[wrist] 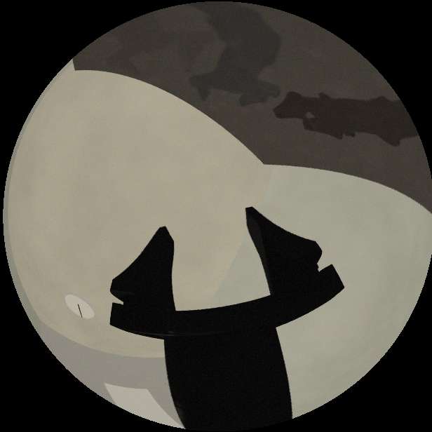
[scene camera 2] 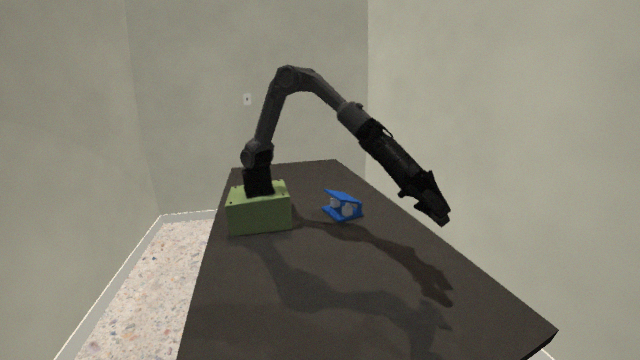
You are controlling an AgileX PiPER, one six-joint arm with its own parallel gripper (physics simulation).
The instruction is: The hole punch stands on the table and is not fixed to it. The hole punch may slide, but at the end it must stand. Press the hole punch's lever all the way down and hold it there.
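Observation:
The blue hole punch [scene camera 2: 342, 206] stands upright on the table [scene camera 2: 320, 260], to the right of the green block in the scene view. Its lever [scene camera 2: 342, 195] is raised and slopes, with its free end up at the left; whitish parts show between lever and base. My gripper [scene camera 2: 442, 220] [wrist: 206, 225] is open, with a wide gap between its two black fingers and nothing between them. It hangs in the air, well to the right of the hole punch and higher than the table, apart from the lever. The hole punch does not show in the wrist view.
The arm's base stands on a green block [scene camera 2: 259, 215] at the left edge of the table. The arm arches above and past the hole punch. Its shadows fall across the table. Walls stand behind, and the table's right edge runs below the gripper in the scene view.

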